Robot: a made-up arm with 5 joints.
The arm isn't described. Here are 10 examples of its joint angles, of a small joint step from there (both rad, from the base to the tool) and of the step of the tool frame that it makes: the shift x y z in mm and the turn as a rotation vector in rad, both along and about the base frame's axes.
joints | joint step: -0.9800 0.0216 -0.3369 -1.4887 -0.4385 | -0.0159 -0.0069 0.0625 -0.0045 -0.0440
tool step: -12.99 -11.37 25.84 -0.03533 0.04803 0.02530
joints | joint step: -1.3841 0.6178 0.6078 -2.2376 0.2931 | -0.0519 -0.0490 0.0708 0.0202 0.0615
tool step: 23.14 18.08 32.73 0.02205 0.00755 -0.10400
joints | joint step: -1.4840 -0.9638 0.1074 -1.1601 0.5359 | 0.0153 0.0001 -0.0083 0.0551 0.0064
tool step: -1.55 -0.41 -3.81 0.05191 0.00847 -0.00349
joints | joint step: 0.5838 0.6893 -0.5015 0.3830 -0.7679 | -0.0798 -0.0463 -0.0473 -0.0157 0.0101
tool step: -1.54 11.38 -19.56 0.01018 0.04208 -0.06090
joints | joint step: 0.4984 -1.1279 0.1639 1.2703 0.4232 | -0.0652 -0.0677 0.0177 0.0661 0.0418
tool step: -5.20 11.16 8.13 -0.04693 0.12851 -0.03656
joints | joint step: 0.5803 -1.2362 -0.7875 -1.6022 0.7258 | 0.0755 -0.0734 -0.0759 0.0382 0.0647
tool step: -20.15 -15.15 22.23 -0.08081 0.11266 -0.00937
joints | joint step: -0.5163 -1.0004 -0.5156 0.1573 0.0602 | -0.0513 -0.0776 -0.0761 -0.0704 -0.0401
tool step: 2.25 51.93 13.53 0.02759 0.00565 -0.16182
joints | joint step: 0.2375 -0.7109 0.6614 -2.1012 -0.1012 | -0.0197 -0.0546 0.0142 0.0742 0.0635
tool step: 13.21 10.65 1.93 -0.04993 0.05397 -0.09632
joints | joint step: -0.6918 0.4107 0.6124 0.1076 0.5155 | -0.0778 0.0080 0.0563 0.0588 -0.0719
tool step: 3.42 13.18 22.92 0.04995 -0.00317 -0.10897
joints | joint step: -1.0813 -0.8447 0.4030 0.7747 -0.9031 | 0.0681 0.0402 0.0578 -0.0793 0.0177
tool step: 8.12 -35.95 17.00 -0.10192 -0.03386 0.16027
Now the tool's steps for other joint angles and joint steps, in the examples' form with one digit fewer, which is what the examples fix.
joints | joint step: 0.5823 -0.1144 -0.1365 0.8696 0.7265 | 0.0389 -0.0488 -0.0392 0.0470 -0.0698
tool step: -12.9 -9.9 -18.4 0.0090 0.1331 -0.0211
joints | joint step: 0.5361 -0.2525 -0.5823 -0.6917 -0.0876 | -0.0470 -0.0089 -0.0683 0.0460 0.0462
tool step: -18.0 34.3 -15.4 0.0023 0.0717 -0.0567
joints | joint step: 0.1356 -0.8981 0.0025 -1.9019 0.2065 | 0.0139 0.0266 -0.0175 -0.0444 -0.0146
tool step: -9.1 -3.3 -10.5 0.0252 -0.0643 0.0185
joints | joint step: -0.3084 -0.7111 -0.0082 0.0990 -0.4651 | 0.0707 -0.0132 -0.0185 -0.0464 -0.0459
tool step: -9.3 -10.7 -6.5 0.0316 -0.0429 0.0311
